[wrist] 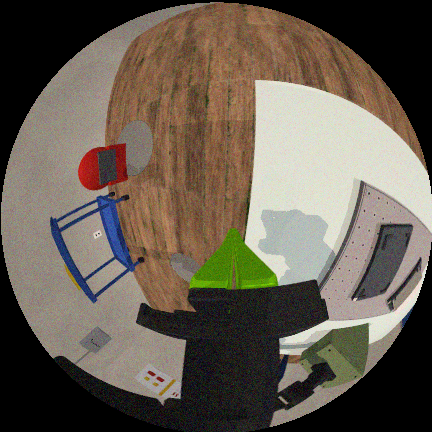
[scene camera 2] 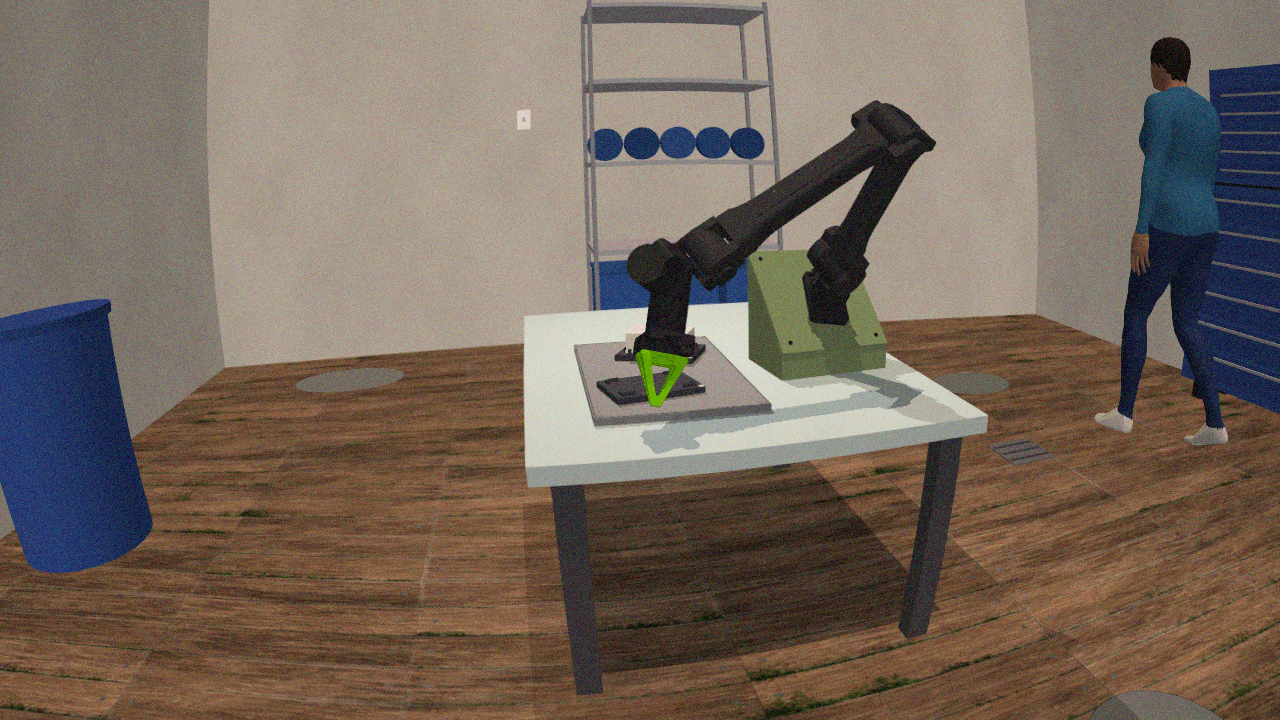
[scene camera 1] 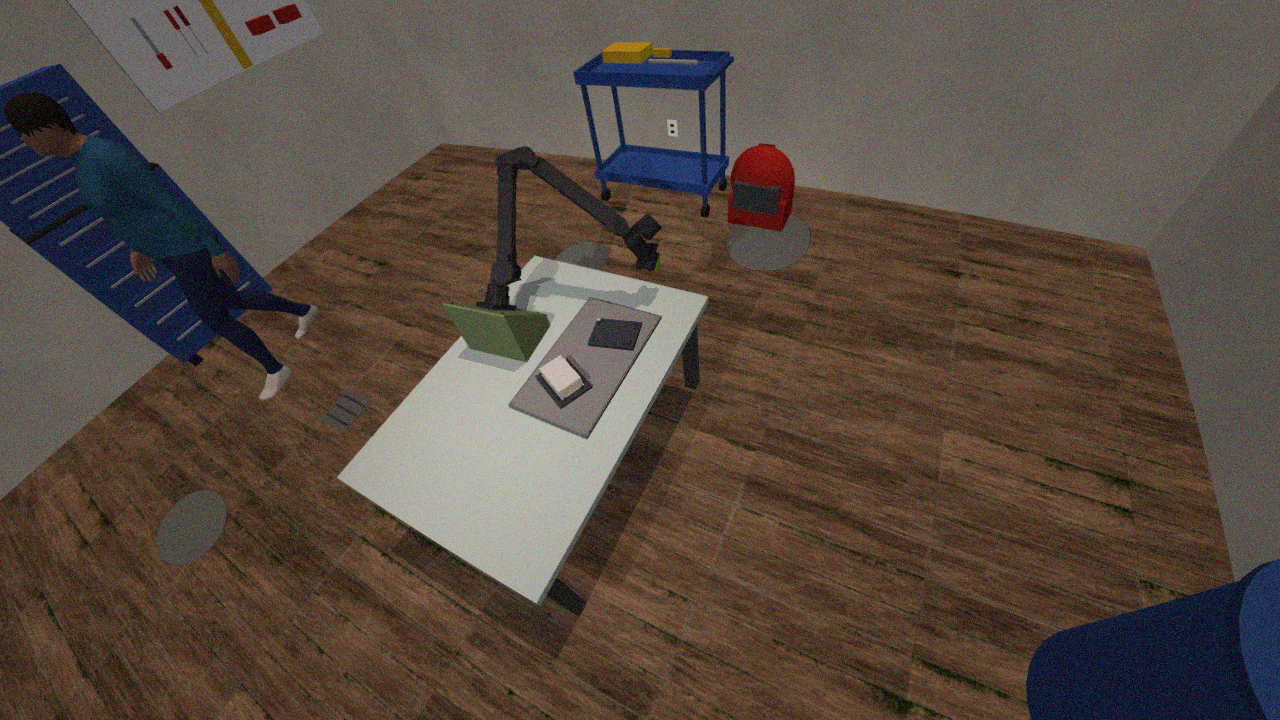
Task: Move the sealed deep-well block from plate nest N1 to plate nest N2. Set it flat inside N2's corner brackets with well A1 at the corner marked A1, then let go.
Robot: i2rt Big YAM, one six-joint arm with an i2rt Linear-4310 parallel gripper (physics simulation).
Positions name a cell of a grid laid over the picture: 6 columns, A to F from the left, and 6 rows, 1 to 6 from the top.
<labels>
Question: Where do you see a dark nest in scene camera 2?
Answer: C4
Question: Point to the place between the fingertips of my gripper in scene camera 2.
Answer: D4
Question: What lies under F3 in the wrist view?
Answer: A grey perforated plate.
</labels>
